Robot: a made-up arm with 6 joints.
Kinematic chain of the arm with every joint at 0, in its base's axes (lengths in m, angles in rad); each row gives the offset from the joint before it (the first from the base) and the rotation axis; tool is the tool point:
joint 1: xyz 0 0 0.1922 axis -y
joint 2: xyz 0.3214 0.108 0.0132 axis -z
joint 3: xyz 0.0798 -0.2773 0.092 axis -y
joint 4: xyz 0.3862 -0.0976 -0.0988 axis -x
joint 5: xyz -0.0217 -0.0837 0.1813 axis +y
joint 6: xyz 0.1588 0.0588 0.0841 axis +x
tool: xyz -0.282 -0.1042 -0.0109
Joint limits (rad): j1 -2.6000..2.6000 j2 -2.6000..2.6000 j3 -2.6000..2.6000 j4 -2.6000..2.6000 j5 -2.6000..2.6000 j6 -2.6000..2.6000
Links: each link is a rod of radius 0.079 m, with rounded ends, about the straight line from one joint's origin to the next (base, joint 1, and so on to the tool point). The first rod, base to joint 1, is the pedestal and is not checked.
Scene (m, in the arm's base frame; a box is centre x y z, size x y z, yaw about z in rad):
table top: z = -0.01
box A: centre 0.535 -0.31 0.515 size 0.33 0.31 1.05 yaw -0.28
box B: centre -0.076 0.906 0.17 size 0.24 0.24 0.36 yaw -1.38
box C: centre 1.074 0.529 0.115 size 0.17 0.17 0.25 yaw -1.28
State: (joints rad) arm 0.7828 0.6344 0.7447 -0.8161 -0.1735 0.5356
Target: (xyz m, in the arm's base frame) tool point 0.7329 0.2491 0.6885
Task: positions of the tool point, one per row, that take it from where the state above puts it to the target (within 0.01 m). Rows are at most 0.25 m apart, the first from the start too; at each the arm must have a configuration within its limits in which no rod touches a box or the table.
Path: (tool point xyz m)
1: 0.0912 -0.5175 0.6459
2: 0.1610 -0.4494 0.7862
3: 0.1936 -0.3407 0.9094
4: 0.2169 -0.1850 1.0027
5: 0.2021 -0.0146 1.0520
6: 0.1576 0.1520 1.0545
7: 0.3816 0.1920 0.9822
8: 0.5782 0.2240 0.8565
9: 0.7329 0.2491 0.6885

